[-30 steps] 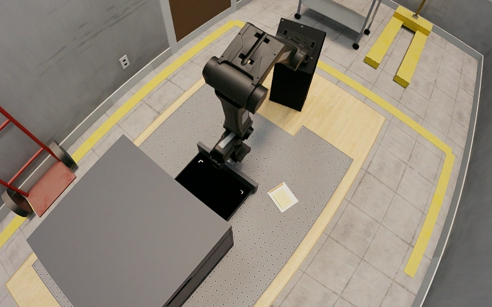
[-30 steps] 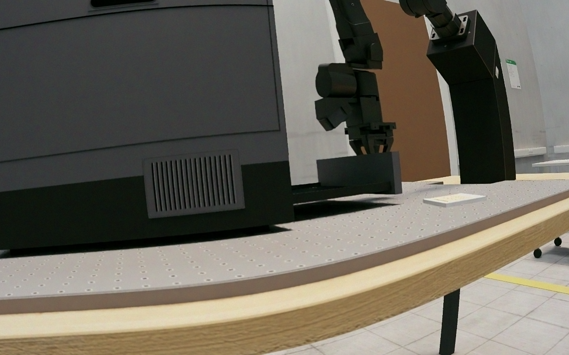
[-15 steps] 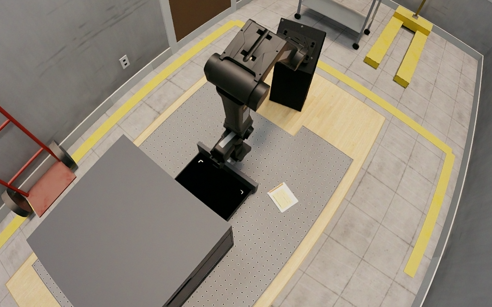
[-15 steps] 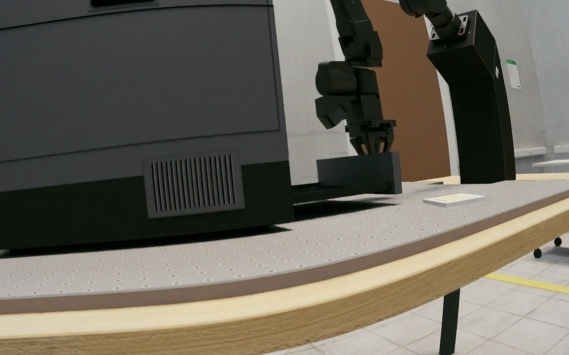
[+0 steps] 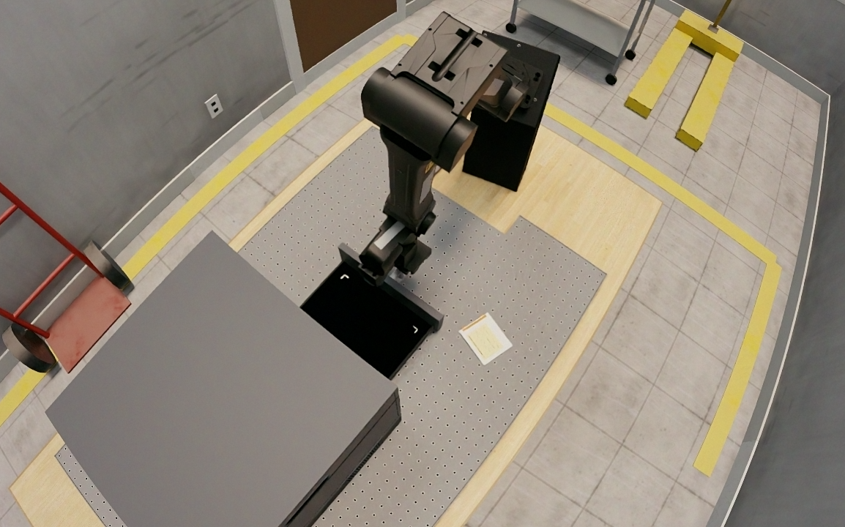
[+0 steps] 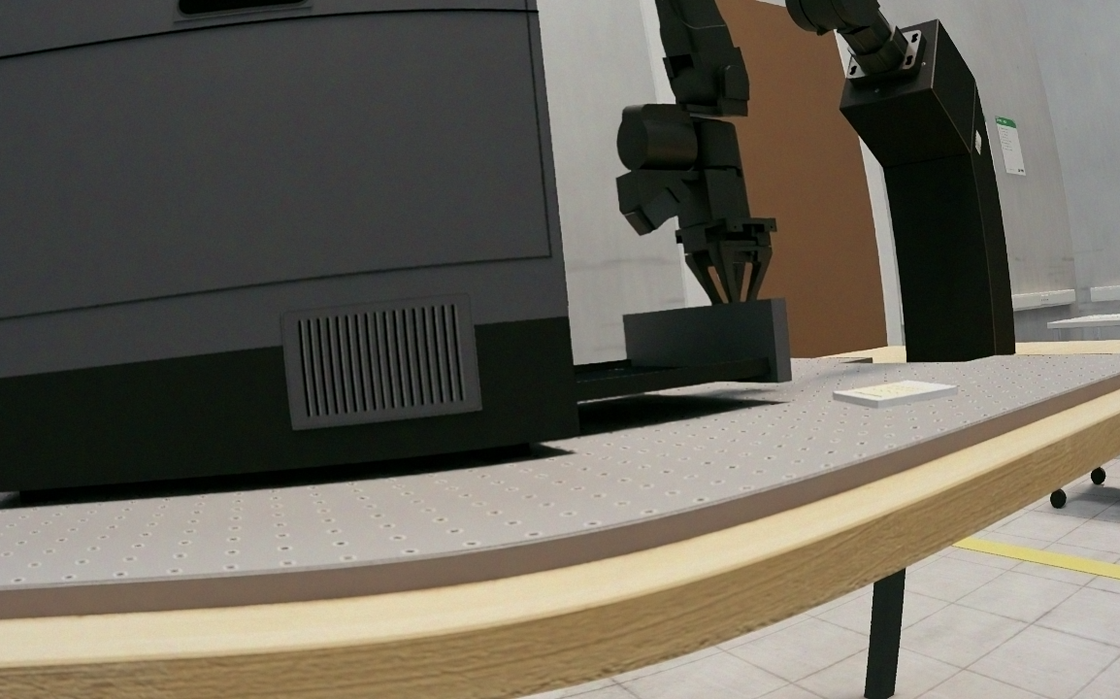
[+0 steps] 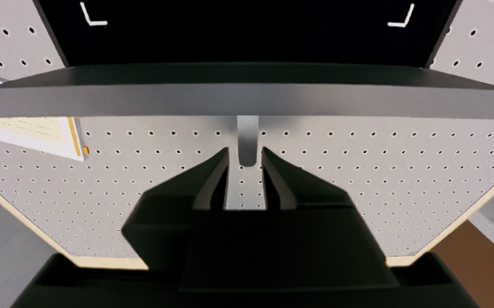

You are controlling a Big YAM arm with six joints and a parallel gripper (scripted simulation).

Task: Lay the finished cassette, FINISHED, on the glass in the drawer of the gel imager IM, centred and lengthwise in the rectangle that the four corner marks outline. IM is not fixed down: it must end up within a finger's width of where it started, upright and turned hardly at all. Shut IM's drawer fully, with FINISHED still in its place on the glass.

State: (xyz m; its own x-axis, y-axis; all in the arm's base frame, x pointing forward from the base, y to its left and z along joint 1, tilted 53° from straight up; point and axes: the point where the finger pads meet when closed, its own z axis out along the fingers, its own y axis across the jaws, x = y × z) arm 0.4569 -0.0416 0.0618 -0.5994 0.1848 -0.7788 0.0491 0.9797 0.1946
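Now: hand 2 cm short of the finished cassette, 22 cm to the right of it and 7 cm above it. From my hand the other things lie so: drawer (16 cm ahead, 2 cm to the right, 2 cm below).
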